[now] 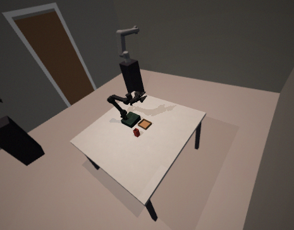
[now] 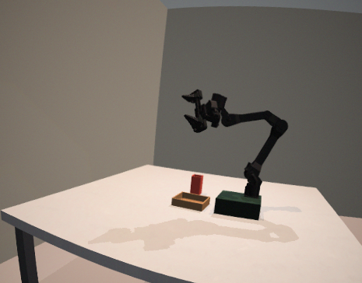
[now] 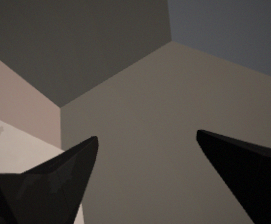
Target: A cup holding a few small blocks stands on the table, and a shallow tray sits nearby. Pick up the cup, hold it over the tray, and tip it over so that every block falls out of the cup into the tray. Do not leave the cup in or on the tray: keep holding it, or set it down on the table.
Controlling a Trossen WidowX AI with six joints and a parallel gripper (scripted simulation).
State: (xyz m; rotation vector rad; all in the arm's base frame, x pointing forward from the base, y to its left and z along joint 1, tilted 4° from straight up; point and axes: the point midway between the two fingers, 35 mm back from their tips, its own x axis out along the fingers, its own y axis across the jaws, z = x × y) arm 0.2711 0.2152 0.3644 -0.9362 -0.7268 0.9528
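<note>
My gripper tip is now 20 mm short of the blue block, 290 mm to the left of it and 400 mm above it. From my gripper tip the other things lie so: red cup 20 mm ahead, 290 mm to the right, 420 mm below; purple block 20 mm ahead, 290 mm to the right, 420 mm below.
</note>
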